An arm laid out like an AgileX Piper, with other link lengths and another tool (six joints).
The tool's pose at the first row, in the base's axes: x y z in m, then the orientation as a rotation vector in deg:
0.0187, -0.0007, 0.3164, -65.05, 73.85, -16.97
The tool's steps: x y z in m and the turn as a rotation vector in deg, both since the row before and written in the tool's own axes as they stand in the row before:
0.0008, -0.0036, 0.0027, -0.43, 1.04, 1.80
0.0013, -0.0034, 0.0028, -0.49, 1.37, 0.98
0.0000, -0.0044, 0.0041, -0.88, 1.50, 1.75
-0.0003, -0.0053, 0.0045, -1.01, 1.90, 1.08
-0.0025, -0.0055, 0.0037, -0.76, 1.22, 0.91
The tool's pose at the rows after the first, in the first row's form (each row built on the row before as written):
0.0227, -0.0016, 0.3184, -64.17, 75.84, -15.99
0.0269, -0.0028, 0.3198, -63.89, 77.70, -15.77
0.0323, -0.0031, 0.3224, -63.37, 80.18, -14.80
0.0385, -0.0035, 0.3256, -63.42, 82.70, -14.45
0.0438, -0.0029, 0.3303, -63.37, 84.46, -13.99

